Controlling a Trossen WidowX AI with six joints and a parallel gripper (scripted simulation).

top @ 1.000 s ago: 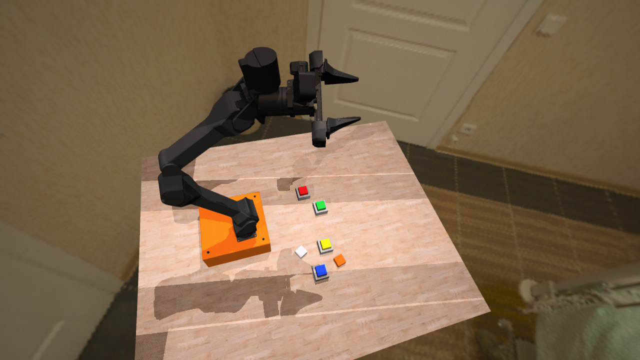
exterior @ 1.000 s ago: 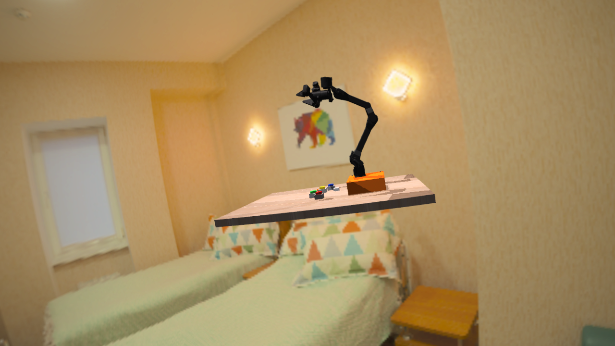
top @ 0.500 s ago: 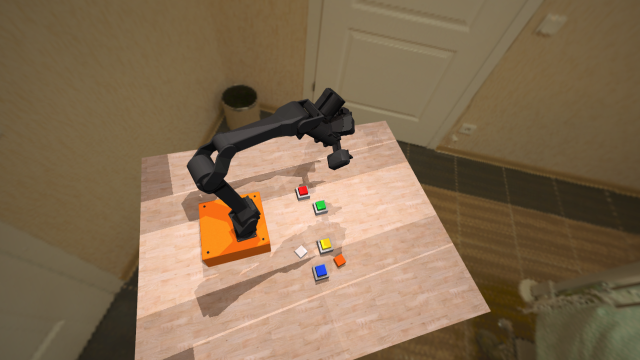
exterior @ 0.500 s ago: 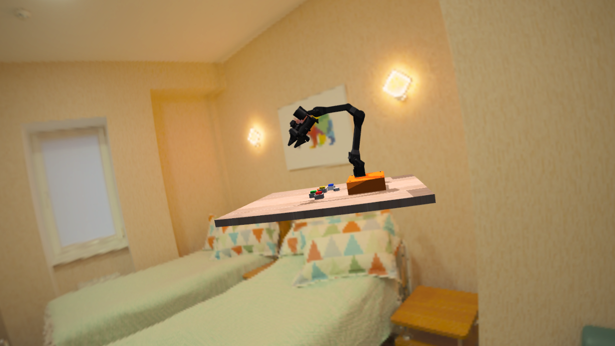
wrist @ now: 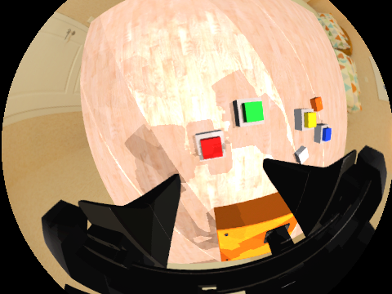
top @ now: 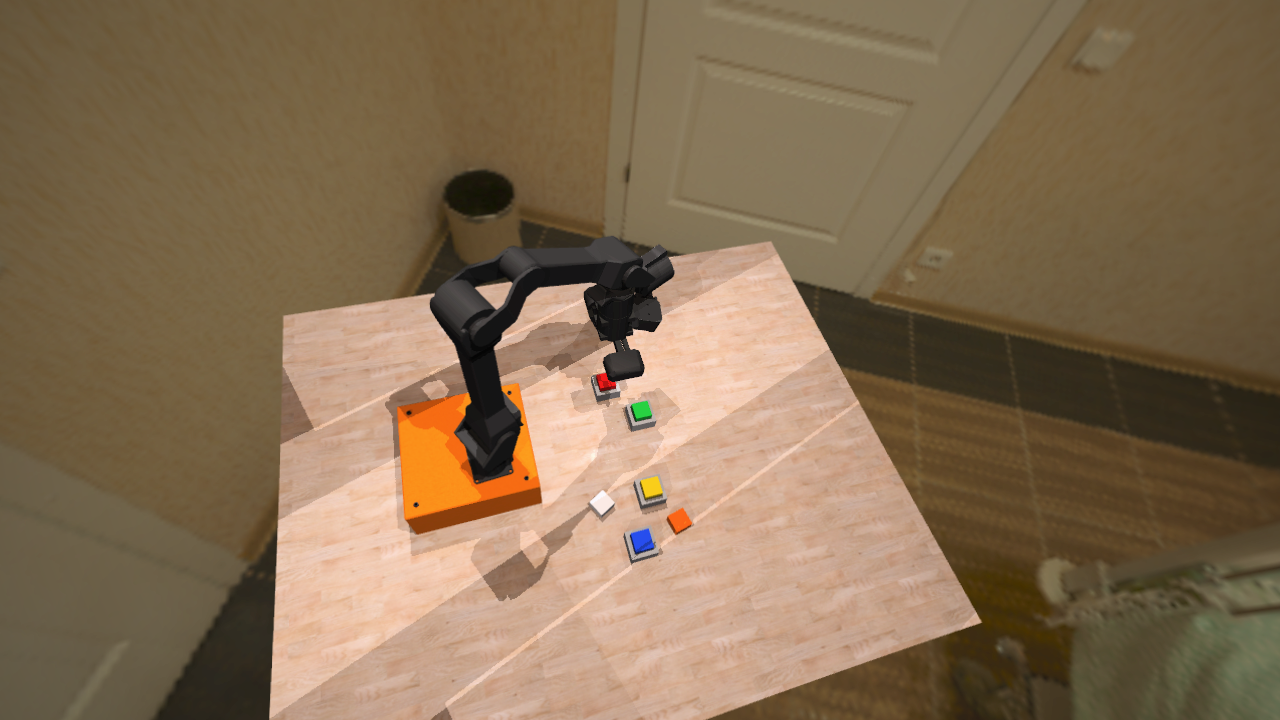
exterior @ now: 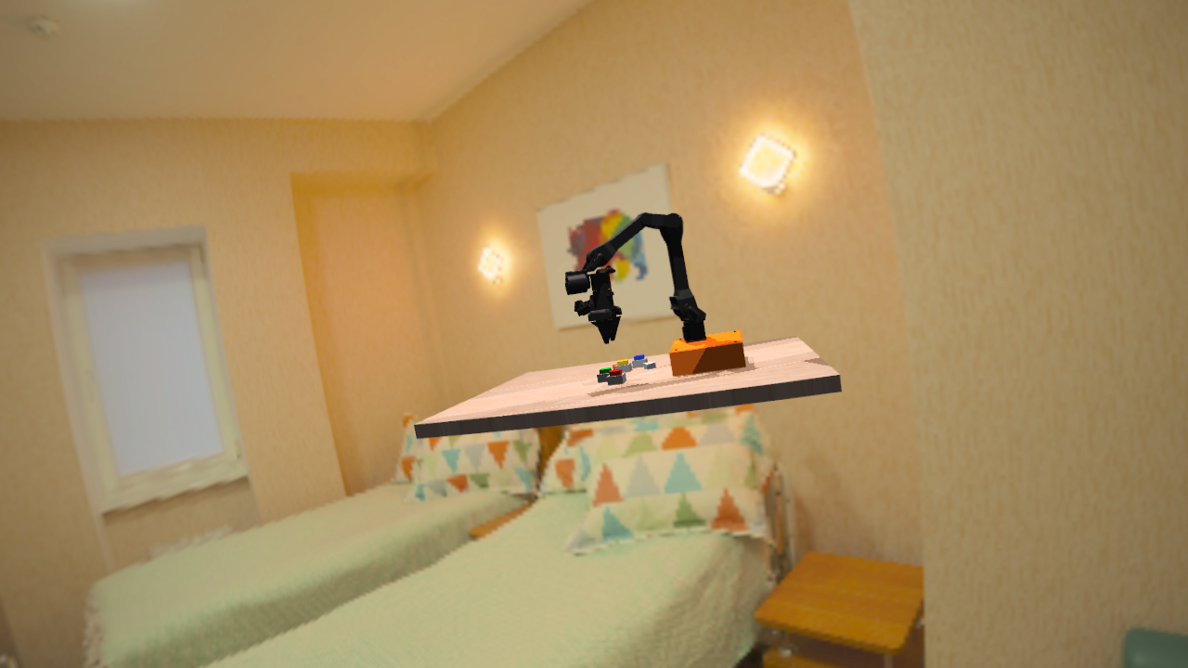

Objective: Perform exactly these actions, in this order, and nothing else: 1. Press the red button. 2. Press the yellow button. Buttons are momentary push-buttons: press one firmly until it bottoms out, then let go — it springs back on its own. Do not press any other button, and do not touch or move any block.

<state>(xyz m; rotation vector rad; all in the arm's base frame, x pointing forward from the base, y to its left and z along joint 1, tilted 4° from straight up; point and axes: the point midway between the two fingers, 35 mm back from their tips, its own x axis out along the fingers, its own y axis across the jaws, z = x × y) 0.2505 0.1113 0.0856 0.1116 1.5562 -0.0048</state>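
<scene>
My gripper tip is 90 mm above the red button. The rest, counted from my gripper tip: white block: 90 mm behind, 220 mm to the right, 110 mm below; green button: 40 mm ahead, 80 mm to the right, 90 mm below; yellow button: 230 mm to the right, 90 mm below.
</scene>
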